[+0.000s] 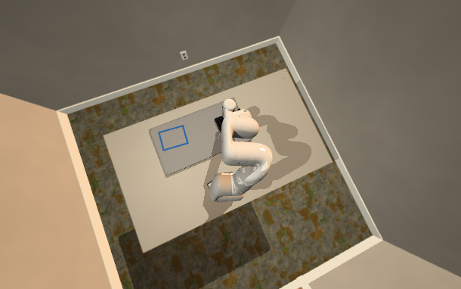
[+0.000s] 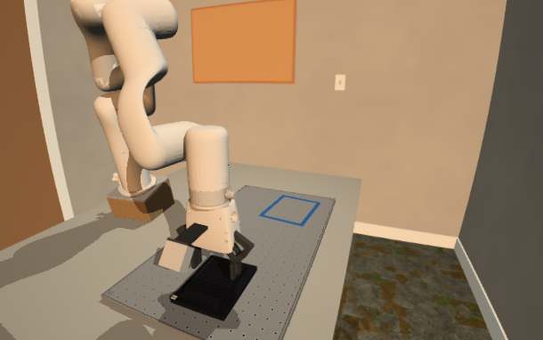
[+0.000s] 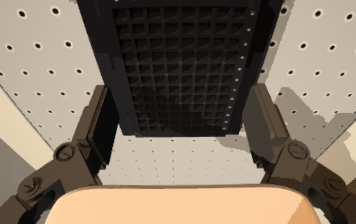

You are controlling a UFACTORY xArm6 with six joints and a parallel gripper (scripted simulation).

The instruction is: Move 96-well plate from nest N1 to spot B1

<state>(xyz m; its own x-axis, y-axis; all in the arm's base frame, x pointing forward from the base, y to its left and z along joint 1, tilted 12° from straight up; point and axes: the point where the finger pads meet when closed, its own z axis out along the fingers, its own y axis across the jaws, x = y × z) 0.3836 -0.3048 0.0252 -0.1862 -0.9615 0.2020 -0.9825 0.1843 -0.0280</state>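
The black 96-well plate is 3 cm below my hand. The rest, counted from my hand: black plate nest N1: 4 cm below; white label: 7 cm behind, 6 cm to the right, 4 cm below.
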